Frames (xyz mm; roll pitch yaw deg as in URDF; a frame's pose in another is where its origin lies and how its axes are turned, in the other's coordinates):
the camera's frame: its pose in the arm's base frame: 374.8 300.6 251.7 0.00 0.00 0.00
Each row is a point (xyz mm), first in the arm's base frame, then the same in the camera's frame.
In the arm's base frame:
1: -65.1 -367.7 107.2
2: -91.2 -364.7 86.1
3: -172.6 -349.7 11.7
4: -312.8 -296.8 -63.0
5: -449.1 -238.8 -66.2
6: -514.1 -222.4 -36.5
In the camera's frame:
1: -439.9 -668.3 -144.5
2: -466.0 -665.3 -165.6
3: -547.4 -650.3 -240.0
4: -687.6 -597.4 -314.7
5: -823.9 -539.4 -317.9
6: -888.9 -523.0 -288.2

